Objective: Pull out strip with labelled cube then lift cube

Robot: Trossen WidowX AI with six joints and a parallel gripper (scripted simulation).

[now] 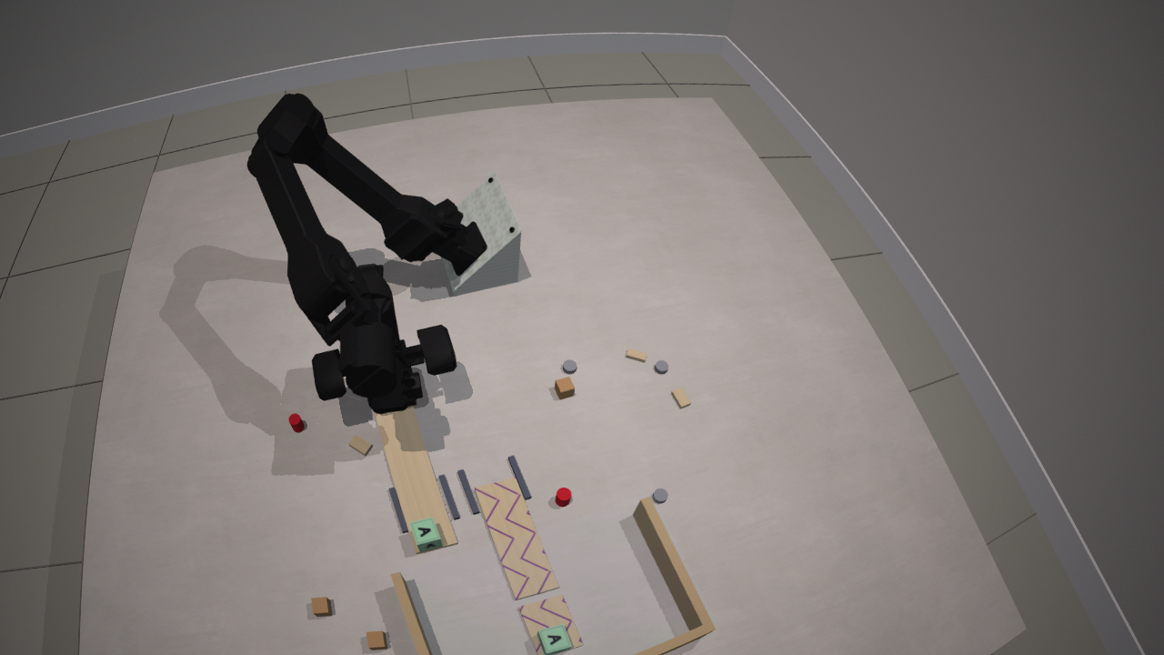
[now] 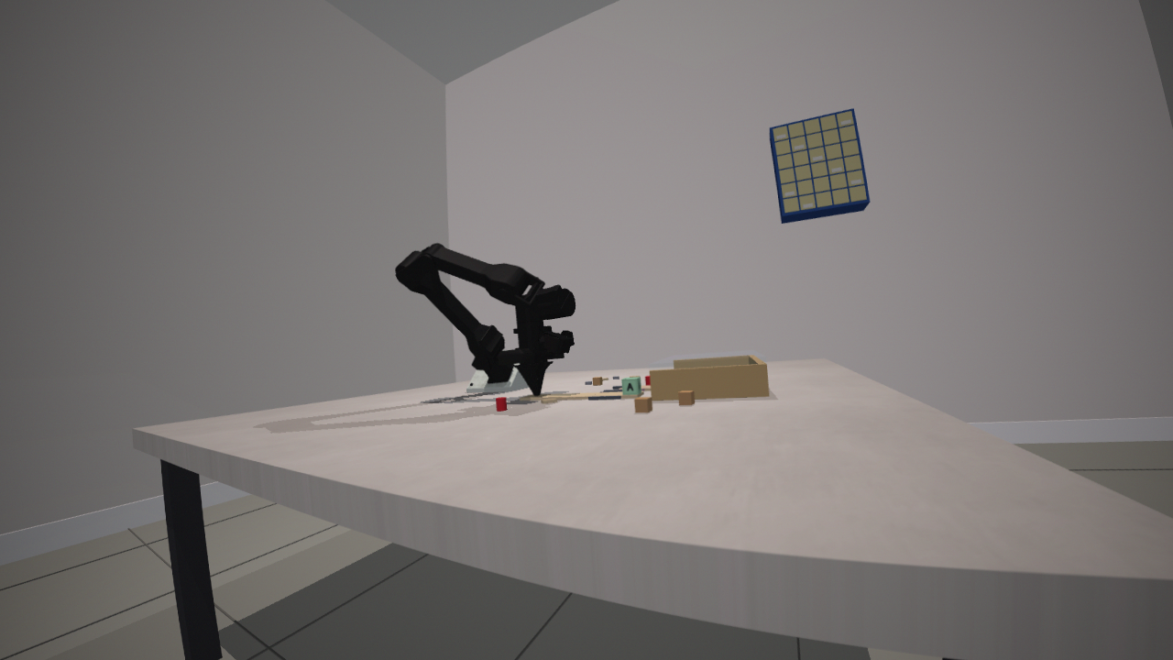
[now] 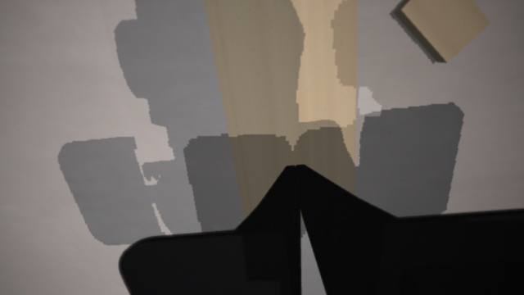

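My gripper tip is now 100 mm short of the wooden strip.
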